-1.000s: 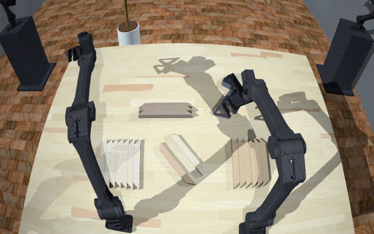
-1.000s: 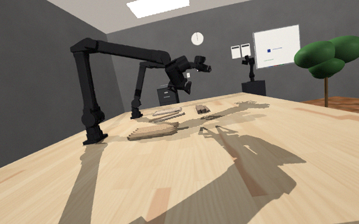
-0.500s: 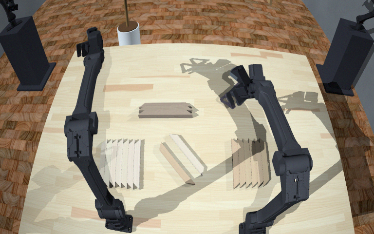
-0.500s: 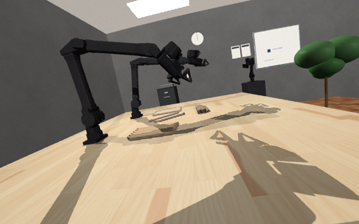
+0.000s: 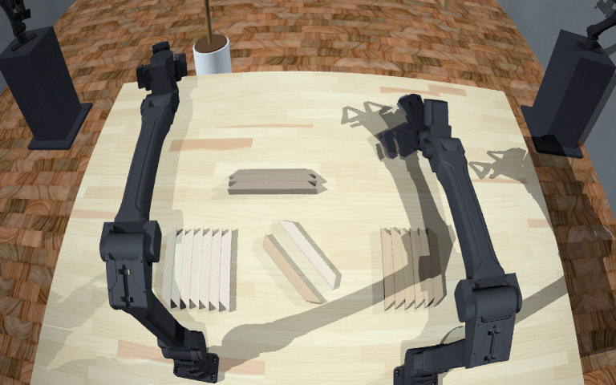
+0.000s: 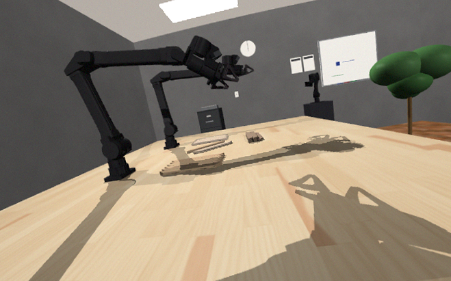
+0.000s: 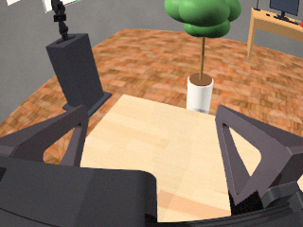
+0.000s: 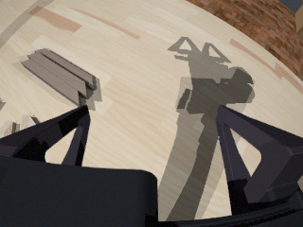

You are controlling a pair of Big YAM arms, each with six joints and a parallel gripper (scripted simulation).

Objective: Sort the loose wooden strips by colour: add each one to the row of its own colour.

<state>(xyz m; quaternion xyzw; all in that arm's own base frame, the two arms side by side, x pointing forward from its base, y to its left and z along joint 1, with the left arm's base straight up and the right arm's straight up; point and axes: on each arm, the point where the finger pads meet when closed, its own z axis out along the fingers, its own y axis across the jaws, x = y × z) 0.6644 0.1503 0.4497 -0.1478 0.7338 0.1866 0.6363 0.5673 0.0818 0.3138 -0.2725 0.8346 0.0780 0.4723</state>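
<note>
Now: left hand 340 mm past the tan strip, 380 mm to the left of it and 440 mm above it.
</note>
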